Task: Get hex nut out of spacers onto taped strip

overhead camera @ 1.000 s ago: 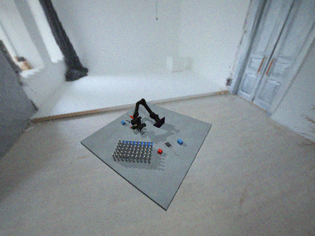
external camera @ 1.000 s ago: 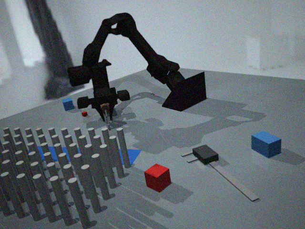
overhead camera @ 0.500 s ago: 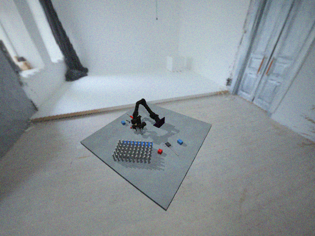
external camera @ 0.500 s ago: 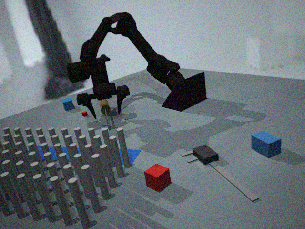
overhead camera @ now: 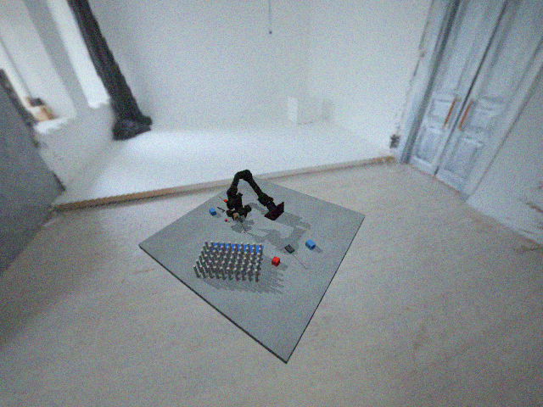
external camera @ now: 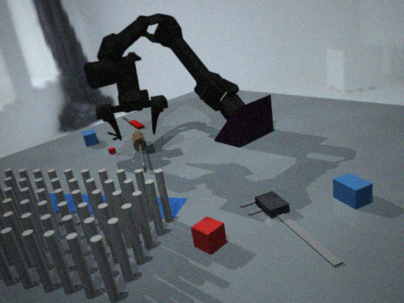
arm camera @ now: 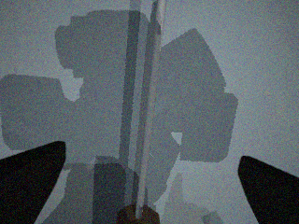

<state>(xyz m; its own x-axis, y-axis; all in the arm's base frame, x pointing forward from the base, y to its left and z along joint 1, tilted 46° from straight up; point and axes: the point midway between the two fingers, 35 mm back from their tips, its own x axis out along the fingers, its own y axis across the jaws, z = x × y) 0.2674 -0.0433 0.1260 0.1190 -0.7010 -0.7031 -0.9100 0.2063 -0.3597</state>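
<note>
My gripper tip is 30 mm short of the small red cube, 140 mm to the left of it and 60 mm above it. Round my gripper tip: red-handled tool: 160 mm behind, 380 mm to the right, 70 mm below; L-shaped piece: 40 mm behind, 280 mm to the right, 70 mm below; blue taped strip: 190 mm ahead, 150 mm to the left, 70 mm below.
</note>
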